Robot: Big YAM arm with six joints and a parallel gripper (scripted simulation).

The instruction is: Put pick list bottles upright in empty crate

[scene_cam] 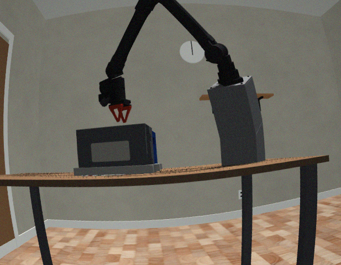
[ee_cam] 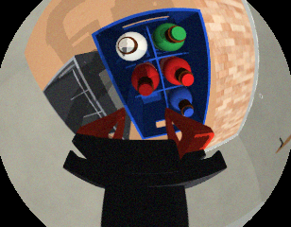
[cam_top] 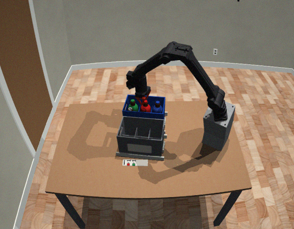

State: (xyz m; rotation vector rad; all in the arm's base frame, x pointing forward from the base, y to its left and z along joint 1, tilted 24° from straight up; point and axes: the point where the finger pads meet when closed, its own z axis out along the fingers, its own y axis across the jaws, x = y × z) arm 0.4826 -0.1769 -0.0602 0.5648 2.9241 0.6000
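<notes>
Right now the red-labelled bottle is 14 cm below my hand. From my hand the other things lie so: blue-labelled bottle: 14 cm below, 9 cm behind, 8 cm to the right; grey crate: 19 cm to the left, 15 cm below; green-labelled bottle: 14 cm below, 9 cm to the right, 9 cm ahead.
</notes>
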